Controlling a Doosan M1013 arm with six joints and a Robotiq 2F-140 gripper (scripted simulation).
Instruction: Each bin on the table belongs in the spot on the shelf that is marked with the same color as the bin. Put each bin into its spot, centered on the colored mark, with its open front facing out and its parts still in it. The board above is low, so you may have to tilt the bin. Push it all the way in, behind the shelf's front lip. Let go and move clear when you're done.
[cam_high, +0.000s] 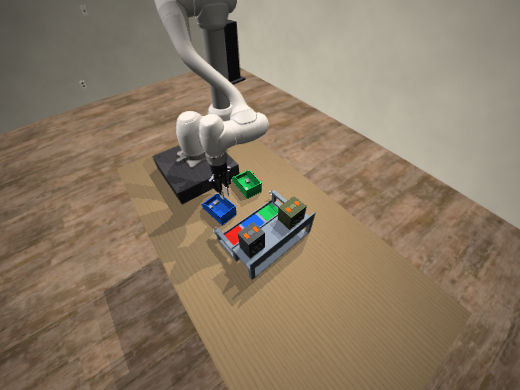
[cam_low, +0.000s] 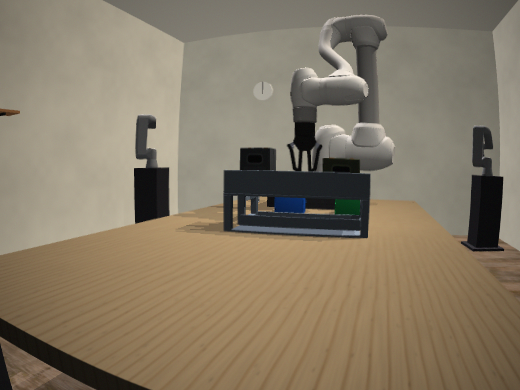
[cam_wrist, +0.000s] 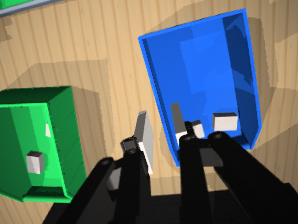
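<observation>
My hand is 50 mm to the left of the blue bin and 80 mm above it. Round my hand: olive box: 340 mm ahead, 130 mm to the left, 30 mm above; black box: 320 mm ahead, 100 mm to the right, 40 mm above; green bin: 30 mm behind, 180 mm to the left, 80 mm below.
</observation>
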